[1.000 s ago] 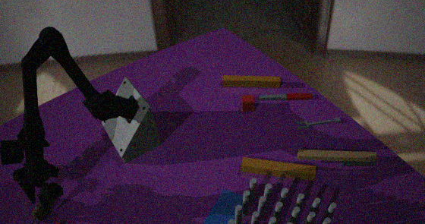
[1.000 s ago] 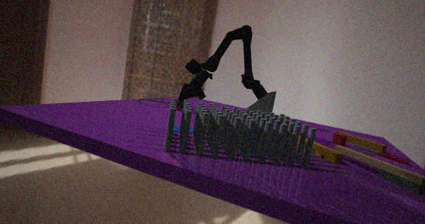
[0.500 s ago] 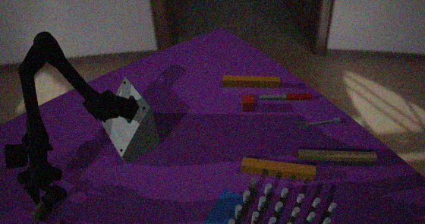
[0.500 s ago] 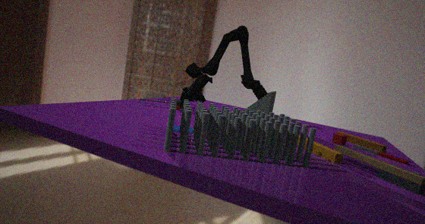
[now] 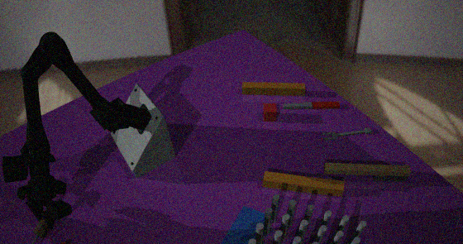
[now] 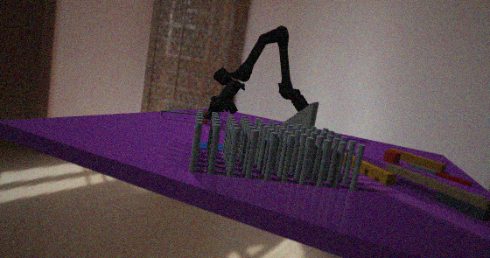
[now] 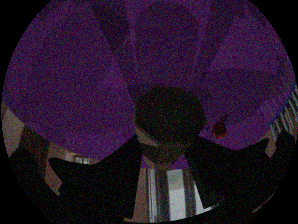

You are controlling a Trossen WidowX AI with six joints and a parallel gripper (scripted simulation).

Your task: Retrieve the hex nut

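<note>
Now: gripper tip 80 mm short of the small red thing, 30 mm to the right of it and 10 mm above it. Also, from my gripper tip: red block 780 mm to the left, 20 mm behind; then blue taped strip 370 mm to the left, 350 mm ahead, 20 mm below; then thin rod 80 mm to the right, 60 mm ahead.
</note>
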